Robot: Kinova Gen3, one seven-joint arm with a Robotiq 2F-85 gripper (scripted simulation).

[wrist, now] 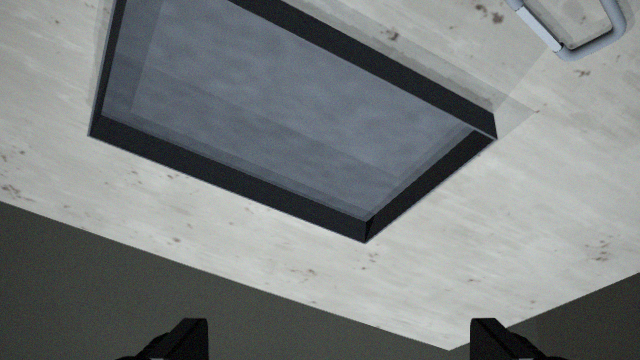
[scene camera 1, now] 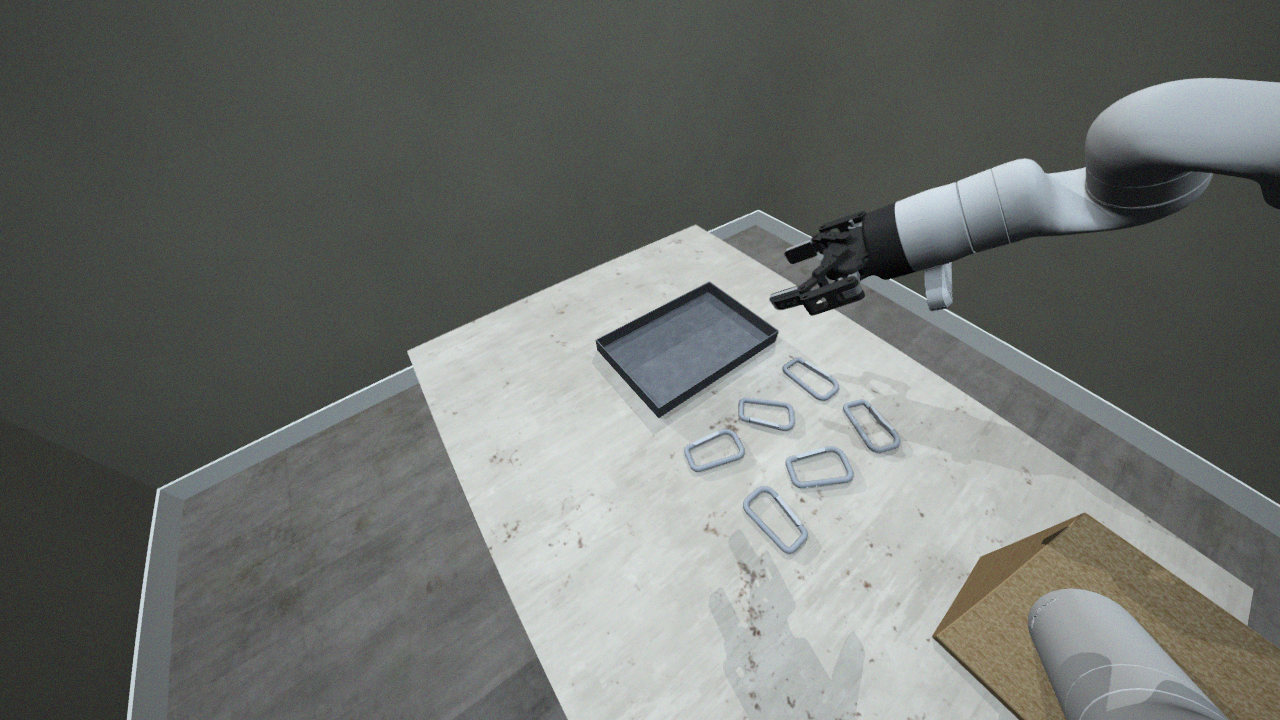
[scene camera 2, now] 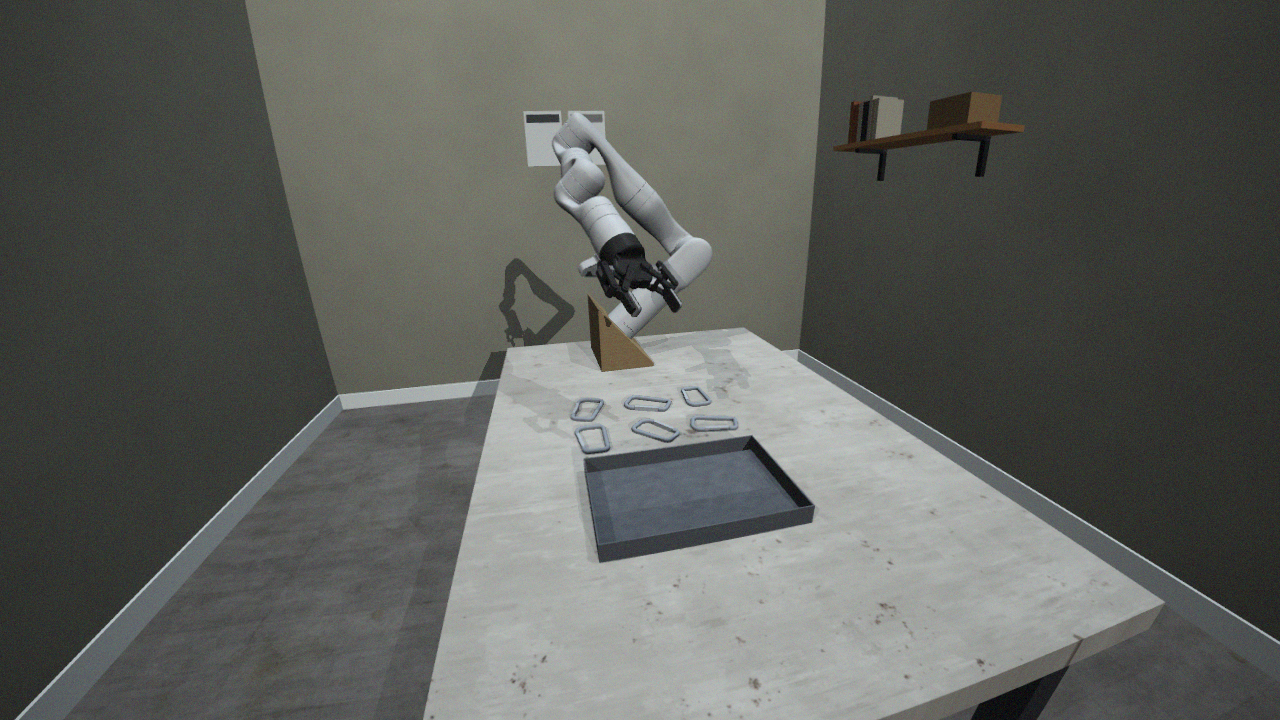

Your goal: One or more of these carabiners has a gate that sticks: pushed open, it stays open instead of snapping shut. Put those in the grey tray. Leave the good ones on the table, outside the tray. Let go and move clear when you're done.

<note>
In view: my gripper (scene camera 1: 780, 278) and a grey tray (scene camera 2: 639, 497).
The grey tray shows as well in the wrist view (wrist: 350, 146) and in scene camera 1 (scene camera 1: 668, 355). My gripper is seen too in scene camera 2 (scene camera 2: 658, 311).
</note>
